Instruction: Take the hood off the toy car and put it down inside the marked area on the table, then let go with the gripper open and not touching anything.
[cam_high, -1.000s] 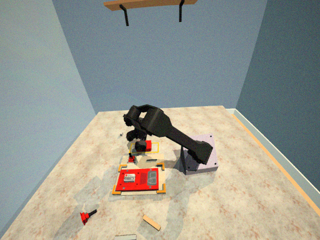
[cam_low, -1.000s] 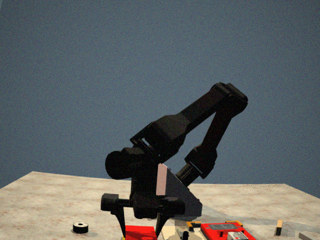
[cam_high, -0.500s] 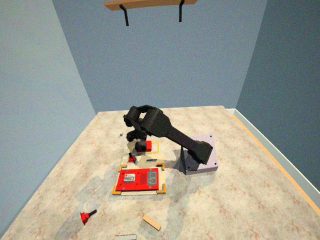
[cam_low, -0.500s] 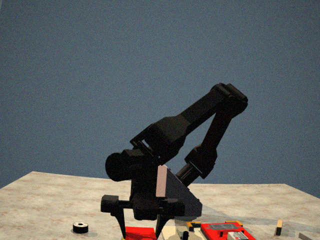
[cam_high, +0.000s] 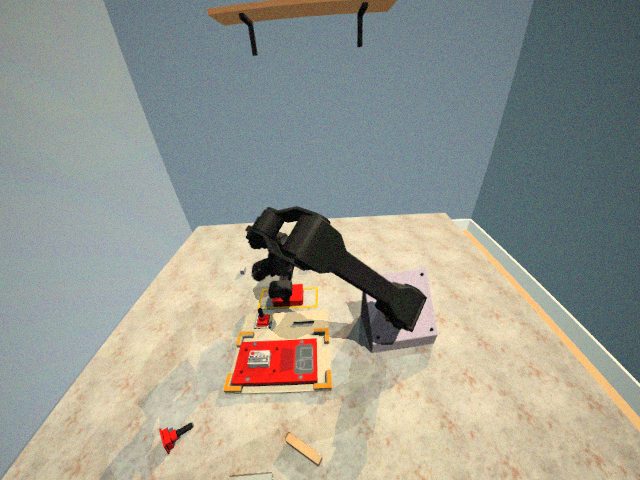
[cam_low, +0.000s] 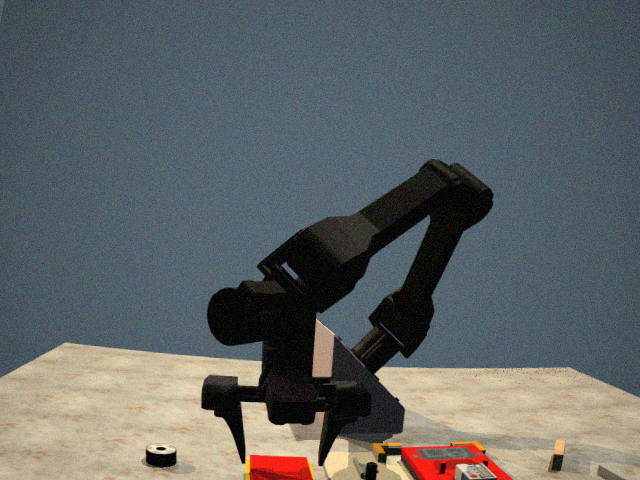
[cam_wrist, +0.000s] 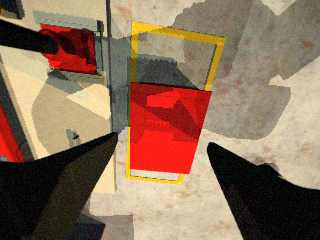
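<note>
The hood lies 20 mm below my gripper tip. Also, from my gripper tip: wooden block (400 mm to the left, 20 mm below, 20 mm behind).
</note>
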